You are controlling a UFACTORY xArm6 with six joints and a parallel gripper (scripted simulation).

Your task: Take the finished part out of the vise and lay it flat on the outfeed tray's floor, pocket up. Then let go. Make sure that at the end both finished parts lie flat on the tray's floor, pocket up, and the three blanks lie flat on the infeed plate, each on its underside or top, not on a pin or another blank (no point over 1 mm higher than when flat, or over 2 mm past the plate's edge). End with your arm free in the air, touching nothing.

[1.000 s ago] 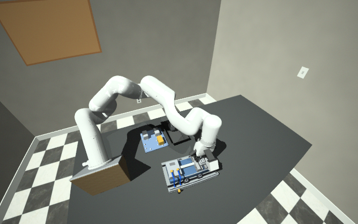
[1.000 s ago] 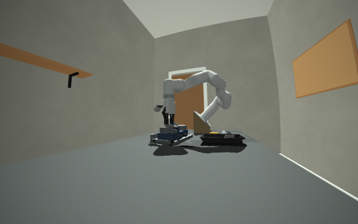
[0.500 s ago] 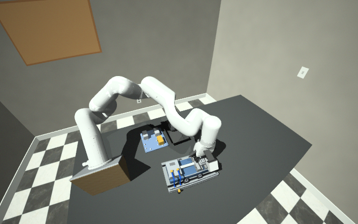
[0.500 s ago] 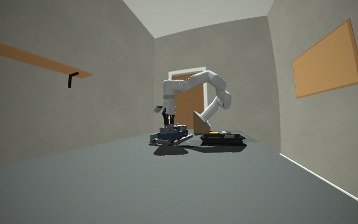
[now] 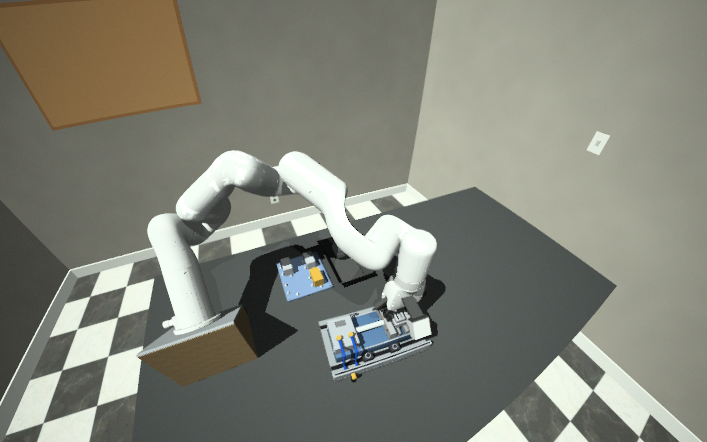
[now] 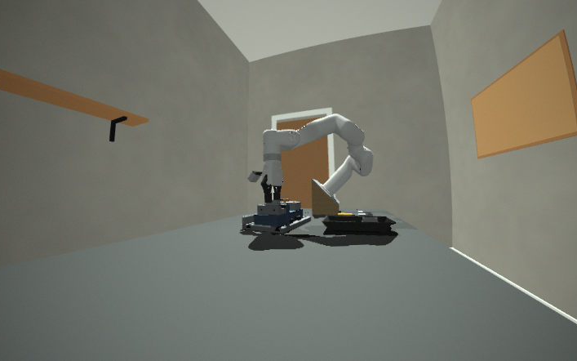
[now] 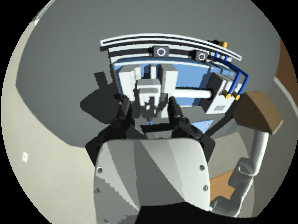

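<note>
Now: the vise 70 mm behind my hand, 10 mm to the left of it and 80 mm below it. The rest, counted from my hand: blue plate 180 mm behind, 340 mm to the left, 120 mm below; orange block 150 mm behind, 290 mm to the left, 100 mm below.
</note>
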